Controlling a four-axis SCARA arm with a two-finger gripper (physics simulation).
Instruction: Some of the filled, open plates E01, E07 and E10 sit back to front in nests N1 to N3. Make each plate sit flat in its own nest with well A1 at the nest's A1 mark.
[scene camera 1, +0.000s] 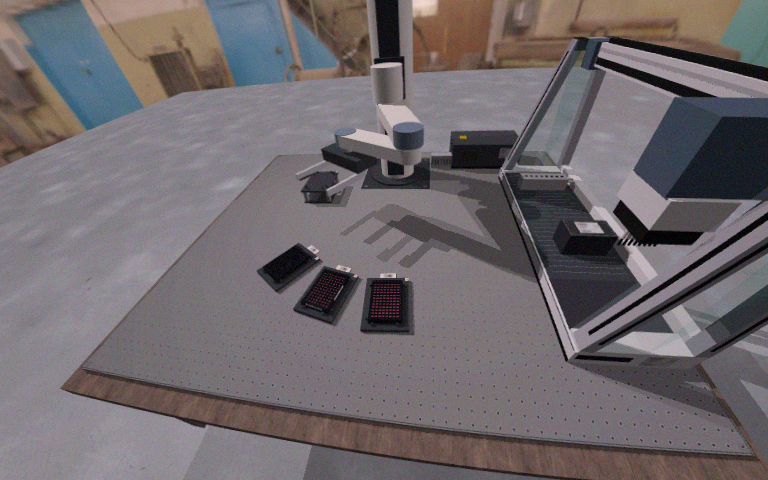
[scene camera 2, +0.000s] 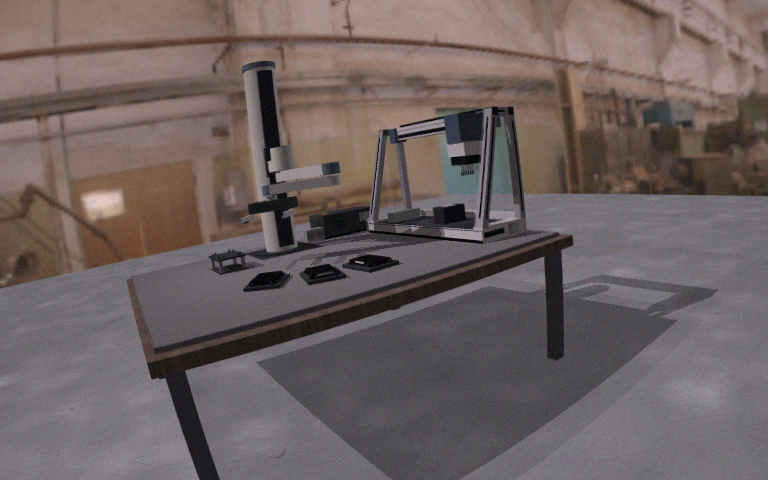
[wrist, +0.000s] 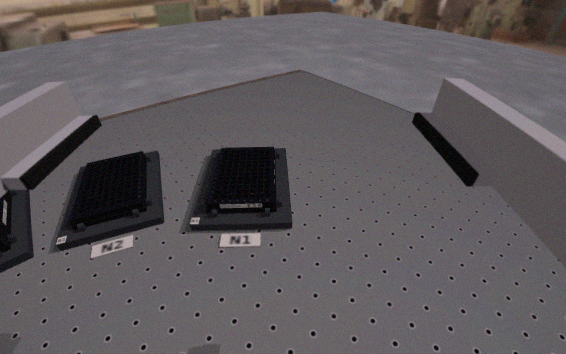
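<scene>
My gripper (scene camera 1: 314, 185) (scene camera 2: 265, 217) (wrist: 254, 98) is open and empty, raised above the table near the arm's column. A dark plate (scene camera 1: 287, 264) (wrist: 245, 175) lies in nest N1 (scene camera 1: 267, 281) (wrist: 240, 225), its barcode label facing the N1 tag. A second plate (scene camera 1: 326, 289) (wrist: 111, 185) lies in nest N2 (scene camera 1: 314, 314) (wrist: 157, 190); no label shows on its tag-side end. A third plate (scene camera 1: 387, 300) lies in nest N3 (scene camera 1: 386, 328) (wrist: 22, 225), partly cut off in the wrist view. The A1 marks show at tag-side corners. Plate names, well A1 and slight tilts cannot be told.
A dark four-legged stand (scene camera 1: 321, 182) (scene camera 2: 228, 258) stands near the gripper in scene camera 1. A black box unit (scene camera 1: 484, 150) (scene camera 2: 342, 221) is behind. The framed pipetting machine (scene camera 1: 546, 277) (scene camera 2: 484, 230) stands at the right, with a black box (scene camera 1: 584, 240) (scene camera 2: 449, 213) inside.
</scene>
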